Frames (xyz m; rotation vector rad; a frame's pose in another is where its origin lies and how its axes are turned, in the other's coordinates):
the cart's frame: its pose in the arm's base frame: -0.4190 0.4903 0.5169 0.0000 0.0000 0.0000
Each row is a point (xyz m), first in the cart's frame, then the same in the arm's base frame.
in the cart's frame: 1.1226 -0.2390 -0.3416
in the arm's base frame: 0.7036 0.2513 0.1753
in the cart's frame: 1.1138 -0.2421 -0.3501
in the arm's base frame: 0.6948 0.2482 0.1668
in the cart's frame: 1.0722 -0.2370 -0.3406
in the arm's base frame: 0.6532 0.2533 0.1763
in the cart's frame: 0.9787 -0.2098 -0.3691
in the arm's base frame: 0.5597 0.2805 0.1478
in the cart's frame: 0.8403 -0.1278 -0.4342
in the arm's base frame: 0.4213 0.3625 0.0827
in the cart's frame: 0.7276 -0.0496 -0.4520
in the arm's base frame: 0.3086 0.4407 0.0649
